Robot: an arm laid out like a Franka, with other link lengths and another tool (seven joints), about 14 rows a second.
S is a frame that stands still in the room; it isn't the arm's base.
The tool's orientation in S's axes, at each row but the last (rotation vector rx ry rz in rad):
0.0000 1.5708 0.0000
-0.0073 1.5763 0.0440
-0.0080 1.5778 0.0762
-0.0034 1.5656 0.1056
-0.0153 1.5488 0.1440
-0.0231 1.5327 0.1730
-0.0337 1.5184 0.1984
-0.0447 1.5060 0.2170
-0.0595 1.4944 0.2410
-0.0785 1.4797 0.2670
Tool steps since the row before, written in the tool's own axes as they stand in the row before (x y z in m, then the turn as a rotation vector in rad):
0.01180 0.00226 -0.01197 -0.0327 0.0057 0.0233
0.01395 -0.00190 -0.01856 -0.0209 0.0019 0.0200
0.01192 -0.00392 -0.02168 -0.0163 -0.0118 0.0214
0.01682 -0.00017 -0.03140 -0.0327 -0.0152 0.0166
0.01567 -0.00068 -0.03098 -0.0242 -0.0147 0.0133
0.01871 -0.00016 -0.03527 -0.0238 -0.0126 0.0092
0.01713 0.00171 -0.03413 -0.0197 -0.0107 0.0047
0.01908 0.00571 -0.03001 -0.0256 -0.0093 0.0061
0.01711 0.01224 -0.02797 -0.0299 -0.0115 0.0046
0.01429 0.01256 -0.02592 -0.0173 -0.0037 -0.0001
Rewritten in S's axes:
-0.01197 0.00226 -0.01180 0.0233 0.0057 0.0327
-0.01857 -0.00218 -0.01389 0.0201 0.0021 0.0208
-0.02154 -0.00456 -0.01194 0.0221 -0.0113 0.0156
-0.03128 -0.00125 -0.01699 0.0176 -0.0161 0.0317
-0.03050 -0.00249 -0.01640 0.0144 -0.0152 0.0232
-0.03442 -0.00268 -0.02005 0.0100 -0.0136 0.0229
-0.03329 -0.00142 -0.01873 0.0055 -0.0120 0.0187
-0.02956 0.00288 -0.02037 0.0063 -0.0111 0.0248
-0.02879 0.00878 -0.01785 0.0050 -0.0140 0.0287
-0.02705 0.00843 -0.01519 -0.0004 -0.0058 0.0167

